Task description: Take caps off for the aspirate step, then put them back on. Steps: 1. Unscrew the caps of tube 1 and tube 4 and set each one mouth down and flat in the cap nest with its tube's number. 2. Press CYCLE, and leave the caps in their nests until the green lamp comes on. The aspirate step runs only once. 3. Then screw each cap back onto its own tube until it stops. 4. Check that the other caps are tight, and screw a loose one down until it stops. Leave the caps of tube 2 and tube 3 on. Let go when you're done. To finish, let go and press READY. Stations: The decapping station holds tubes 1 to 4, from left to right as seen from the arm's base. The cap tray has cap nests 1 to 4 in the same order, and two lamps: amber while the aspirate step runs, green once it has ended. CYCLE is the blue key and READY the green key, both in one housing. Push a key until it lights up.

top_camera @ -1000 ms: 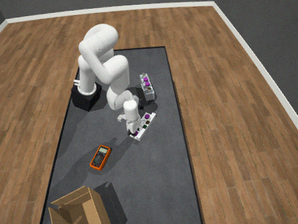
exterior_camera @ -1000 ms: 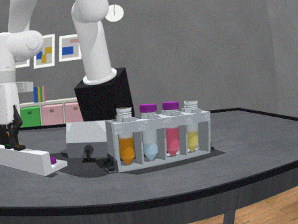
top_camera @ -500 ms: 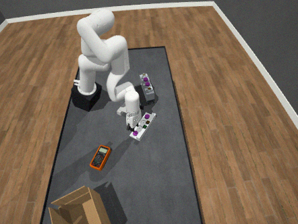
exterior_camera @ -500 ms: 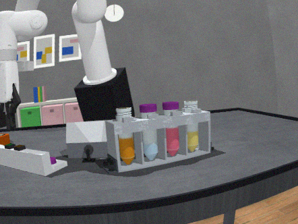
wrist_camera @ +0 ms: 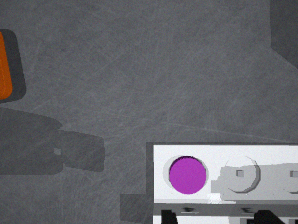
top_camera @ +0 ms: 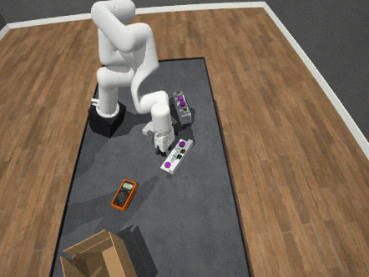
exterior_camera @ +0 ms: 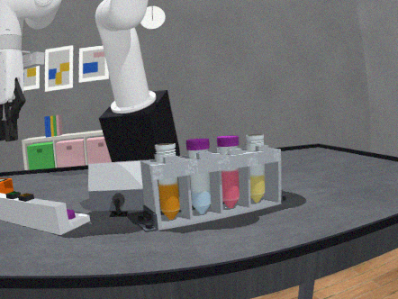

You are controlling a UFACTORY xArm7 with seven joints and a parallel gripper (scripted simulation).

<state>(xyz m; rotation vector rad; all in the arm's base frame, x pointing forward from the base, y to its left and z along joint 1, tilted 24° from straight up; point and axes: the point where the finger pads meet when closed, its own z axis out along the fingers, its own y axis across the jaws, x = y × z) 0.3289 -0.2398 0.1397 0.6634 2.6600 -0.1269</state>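
Now: hand 260 mm to the right of the blue key, 100 mm above it and 60 mm past it. From my hand the other things lie so: cardboard box (540 mm to the right, 210 mm behind, 80 mm below); then green key (210 mm to the left, 100 mm below, 70 mm behind); then key housing (240 mm to the left, 110 mm below, 50 mm behind).
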